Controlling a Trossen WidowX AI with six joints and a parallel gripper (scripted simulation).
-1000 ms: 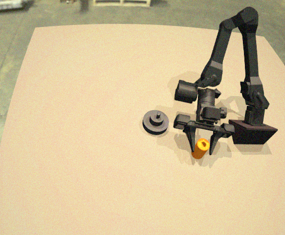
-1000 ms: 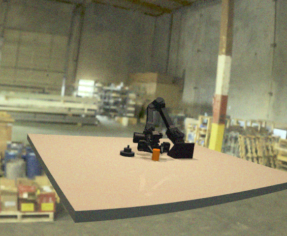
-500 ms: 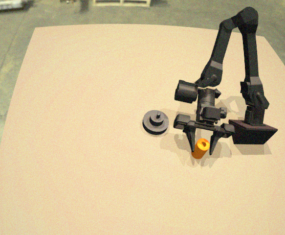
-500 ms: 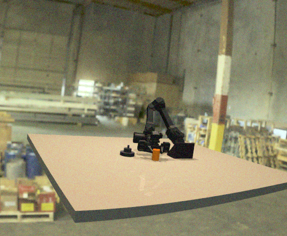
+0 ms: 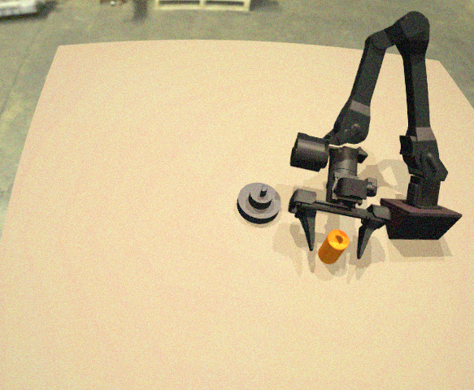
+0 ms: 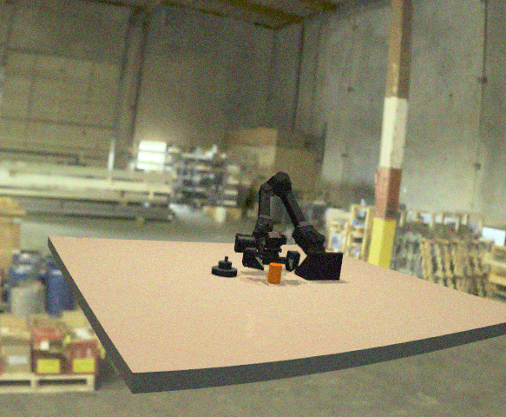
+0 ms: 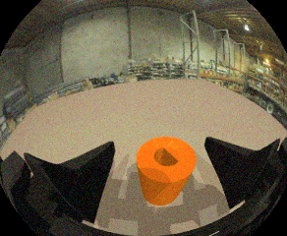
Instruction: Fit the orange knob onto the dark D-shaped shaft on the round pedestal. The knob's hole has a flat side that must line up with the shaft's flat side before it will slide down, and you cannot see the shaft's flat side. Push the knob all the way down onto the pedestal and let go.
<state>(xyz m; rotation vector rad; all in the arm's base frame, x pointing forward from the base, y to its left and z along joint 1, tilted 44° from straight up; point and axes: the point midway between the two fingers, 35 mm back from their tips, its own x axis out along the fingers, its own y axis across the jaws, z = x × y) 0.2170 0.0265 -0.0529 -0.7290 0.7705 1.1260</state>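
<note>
Right now my gripper tip is 20 mm to the left of the orange knob, 20 mm above it and 10 mm past it. From my gripper tip the other things lie so: pedestal (140 mm to the right, 110 mm ahead, 20 mm below).
</note>
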